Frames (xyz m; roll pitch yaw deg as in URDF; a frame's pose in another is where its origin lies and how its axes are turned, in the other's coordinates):
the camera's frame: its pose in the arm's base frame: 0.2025 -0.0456 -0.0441 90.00 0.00 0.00
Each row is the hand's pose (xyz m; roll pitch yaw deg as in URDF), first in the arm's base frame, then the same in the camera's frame.
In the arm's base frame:
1: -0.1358 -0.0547 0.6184 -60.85 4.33 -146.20
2: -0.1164 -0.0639 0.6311 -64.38 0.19 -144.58
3: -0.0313 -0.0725 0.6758 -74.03 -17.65 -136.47
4: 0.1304 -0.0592 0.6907 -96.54 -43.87 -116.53
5: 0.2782 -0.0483 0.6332 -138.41 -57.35 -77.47
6: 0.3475 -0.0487 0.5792 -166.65 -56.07 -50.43
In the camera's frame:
1: -0.3383 0.6625 0.0091 26.26 -33.69 -174.79
2: -0.3189 0.6752 0.0183 25.48 -35.42 -179.77
3: -0.2338 0.7199 0.0269 32.04 -41.02 156.31
4: -0.0721 0.7348 0.0136 47.69 -40.17 114.92
5: 0.0757 0.6773 0.0027 56.38 -31.78 82.09
6: 0.1450 0.6233 0.0031 58.23 -25.48 66.80

